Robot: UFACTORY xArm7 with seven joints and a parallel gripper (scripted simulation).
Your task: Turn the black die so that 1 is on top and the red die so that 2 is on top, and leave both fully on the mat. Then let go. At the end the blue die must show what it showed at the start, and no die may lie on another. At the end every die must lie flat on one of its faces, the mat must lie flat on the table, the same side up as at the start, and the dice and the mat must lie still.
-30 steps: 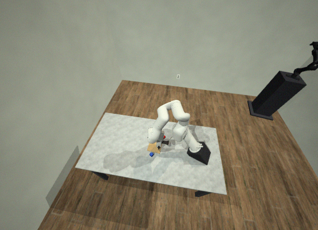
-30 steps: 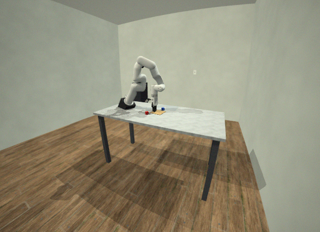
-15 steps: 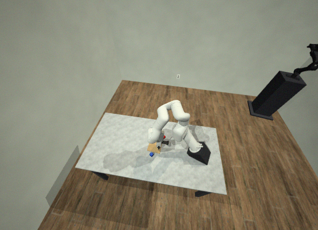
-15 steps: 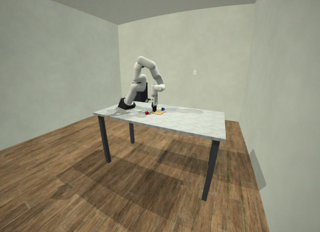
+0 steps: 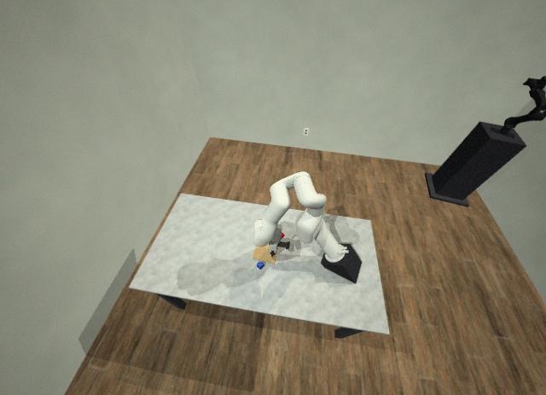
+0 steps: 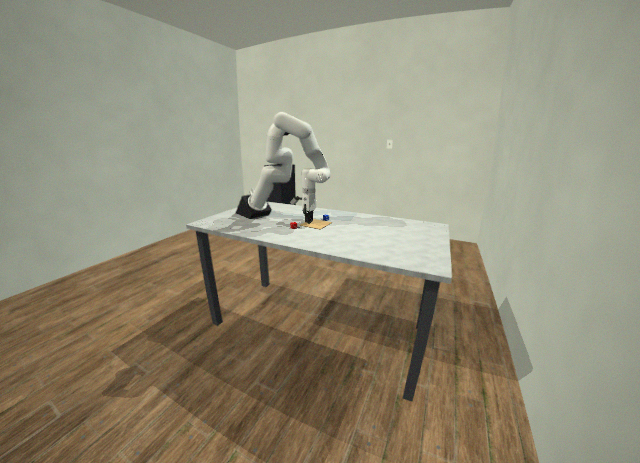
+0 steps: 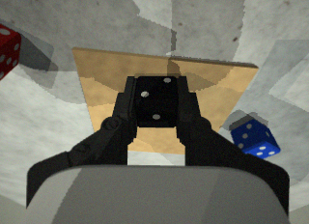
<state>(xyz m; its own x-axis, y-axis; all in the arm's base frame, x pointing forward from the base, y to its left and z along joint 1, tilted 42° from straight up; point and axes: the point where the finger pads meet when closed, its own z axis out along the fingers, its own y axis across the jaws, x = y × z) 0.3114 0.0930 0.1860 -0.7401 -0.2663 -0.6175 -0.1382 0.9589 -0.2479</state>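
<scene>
The black die is 1 cm below my hand. Round my hand: blue die (5 cm ahead, 11 cm to the left, 2 cm below); red die (2 cm behind, 12 cm to the right, 2 cm below); tan mat (4 cm ahead, 1 cm to the left, 3 cm below).
</scene>
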